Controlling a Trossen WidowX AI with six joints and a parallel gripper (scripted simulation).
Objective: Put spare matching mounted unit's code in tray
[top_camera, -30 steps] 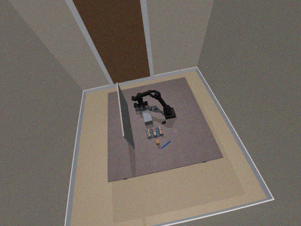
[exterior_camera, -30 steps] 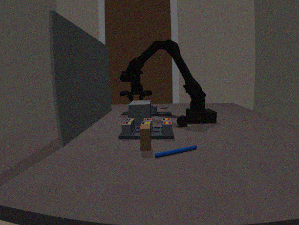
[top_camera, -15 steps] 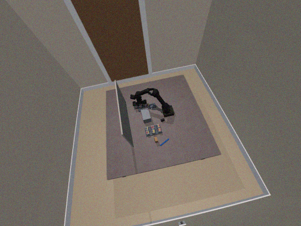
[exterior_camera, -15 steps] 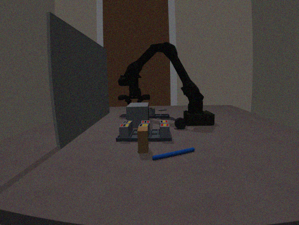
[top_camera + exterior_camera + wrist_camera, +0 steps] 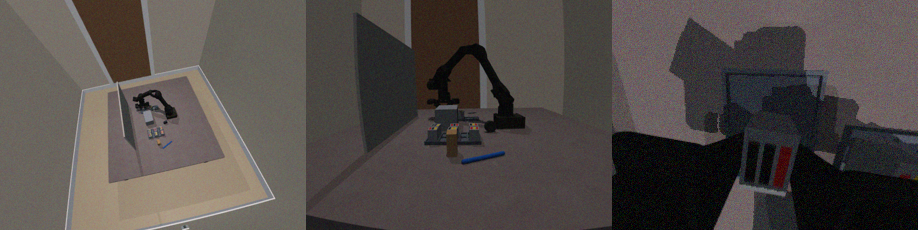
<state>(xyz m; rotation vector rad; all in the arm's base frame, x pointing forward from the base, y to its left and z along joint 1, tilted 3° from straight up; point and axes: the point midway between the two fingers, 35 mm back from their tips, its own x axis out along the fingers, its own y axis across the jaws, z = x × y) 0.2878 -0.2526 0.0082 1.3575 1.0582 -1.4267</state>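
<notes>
Now: gripper tip 20 mm above the flat grey plate. The rest, counted from my gripper tip: mounted unit 10 mm behind, 200 mm to the left, 30 mm above; blue stick 80 mm behind, 600 mm to the left, 20 mm below; tall dark panel 240 mm ahead, 150 mm to the left, 200 mm above.
</notes>
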